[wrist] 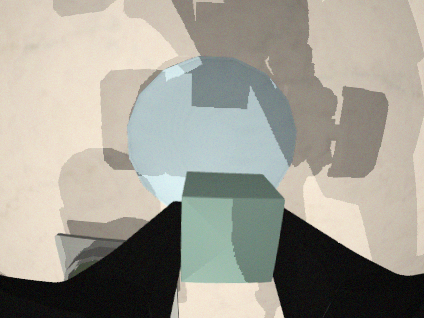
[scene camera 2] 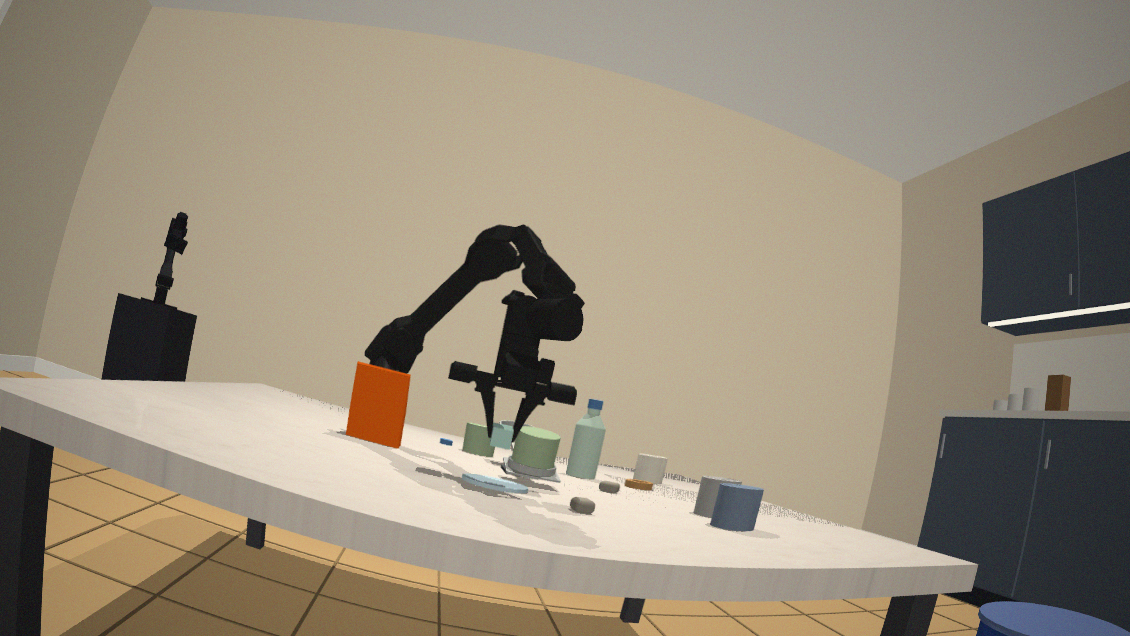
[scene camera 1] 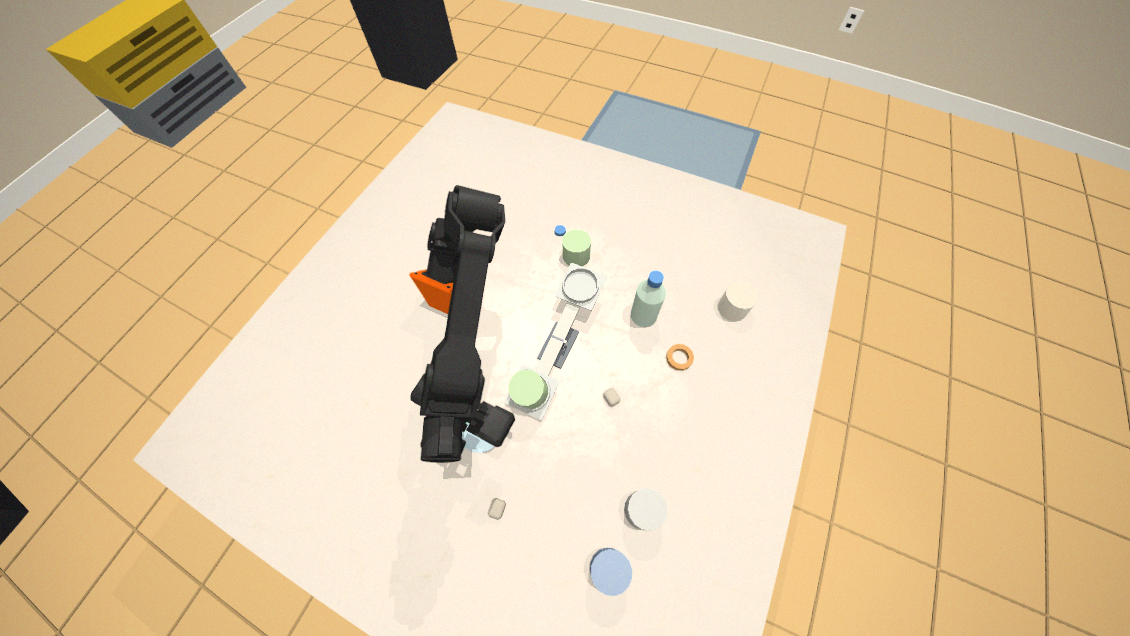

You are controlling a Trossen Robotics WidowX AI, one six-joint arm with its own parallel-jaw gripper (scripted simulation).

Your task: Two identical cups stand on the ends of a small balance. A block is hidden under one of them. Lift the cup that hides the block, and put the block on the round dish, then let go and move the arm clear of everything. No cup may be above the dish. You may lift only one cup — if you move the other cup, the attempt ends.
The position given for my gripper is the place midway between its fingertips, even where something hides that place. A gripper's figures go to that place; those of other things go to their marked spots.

Scene:
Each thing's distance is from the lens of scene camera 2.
my gripper (scene camera 2: 500, 440): 99 cm
cream cylinder (scene camera 2: 650, 468): 154 cm
balance (scene camera 2: 513, 468): 108 cm
The marked spots on the balance and the cream cylinder are 52 cm apart.

